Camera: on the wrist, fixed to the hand. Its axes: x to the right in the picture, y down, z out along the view.
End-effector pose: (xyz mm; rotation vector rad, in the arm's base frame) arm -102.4 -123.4 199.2 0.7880 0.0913 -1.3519
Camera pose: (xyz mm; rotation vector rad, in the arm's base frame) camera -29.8 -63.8 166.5 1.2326 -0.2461 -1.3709
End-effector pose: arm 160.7 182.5 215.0 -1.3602 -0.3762 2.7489
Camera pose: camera 239.6 147.8 165.5 -1.2534 0.3184 2.5663
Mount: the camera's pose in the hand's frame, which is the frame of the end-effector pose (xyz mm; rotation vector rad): -15.1 50.3 -84.4 0.5115 0.0284 0.0101
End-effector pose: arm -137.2 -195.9 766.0 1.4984 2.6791 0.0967
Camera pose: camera -94.4 -184.2 855.0 -1.4308 -2.5083 0.5406
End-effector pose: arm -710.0 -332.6 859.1 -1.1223 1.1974 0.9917
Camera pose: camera -776.2 -406.3 866.6 -0.7252 1.3805 0.6234
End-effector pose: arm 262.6 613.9 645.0 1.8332 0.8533 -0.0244
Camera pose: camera 248.8 666.2 728.4 2.3178 0.9144 -0.2291
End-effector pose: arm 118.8 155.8 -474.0 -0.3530 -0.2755 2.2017
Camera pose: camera 120.0 119.7 -566.6 -0.1002 0.3047 2.1813
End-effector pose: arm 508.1 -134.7 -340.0 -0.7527 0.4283 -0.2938
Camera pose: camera 460.1 -143.7 -426.6 -0.2465 0.3622 -0.3857
